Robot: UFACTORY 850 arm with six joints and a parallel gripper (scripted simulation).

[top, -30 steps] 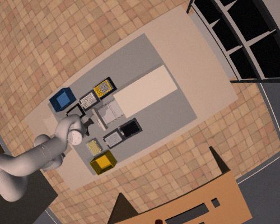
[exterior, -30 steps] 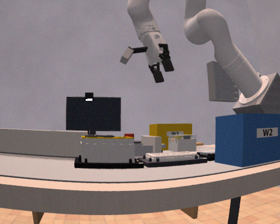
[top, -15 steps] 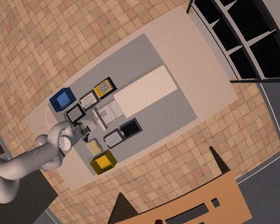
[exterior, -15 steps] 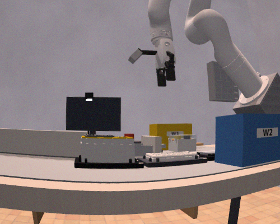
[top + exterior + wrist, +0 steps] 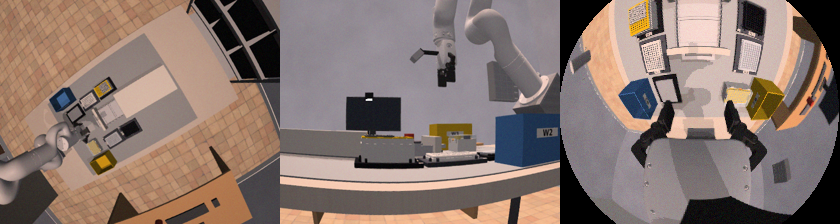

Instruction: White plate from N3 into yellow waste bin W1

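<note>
Now: hand 240 mm above the white plate, 190 mm to the right of it and 10 mm short of it. Round my hand: yellow tip box (230 mm to the left, 200 mm below, 170 mm ahead); drawer (230 mm below, 160 mm ahead, 40 mm to the left); black plate (260 mm ahead, 240 mm below, 130 mm to the right).
</note>
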